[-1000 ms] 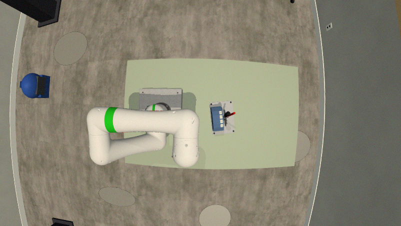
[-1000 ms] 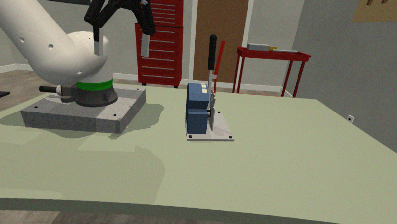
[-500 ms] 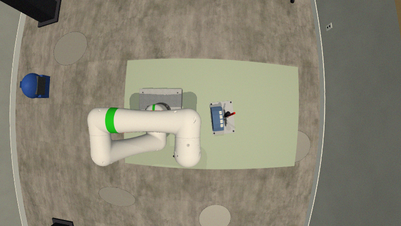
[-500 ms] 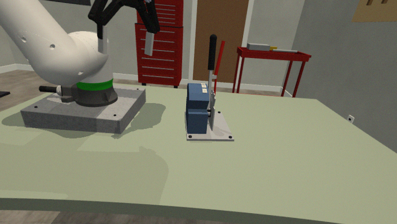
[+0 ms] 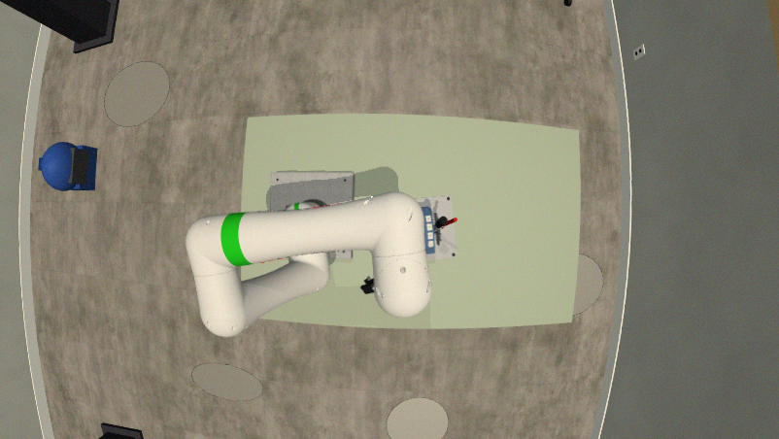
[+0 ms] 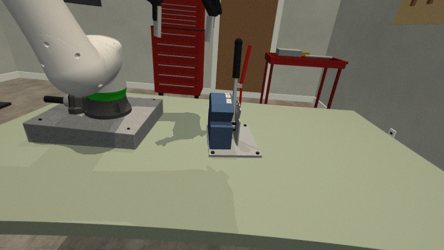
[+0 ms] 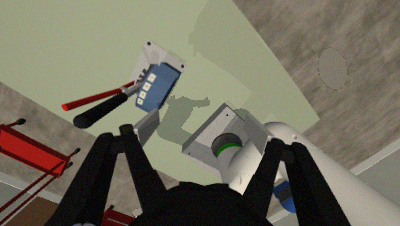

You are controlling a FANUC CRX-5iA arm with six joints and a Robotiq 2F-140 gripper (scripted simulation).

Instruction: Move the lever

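Now: the red bar 180 mm ahead of my hand, 150 mm below it and 100 mm to the left of it.
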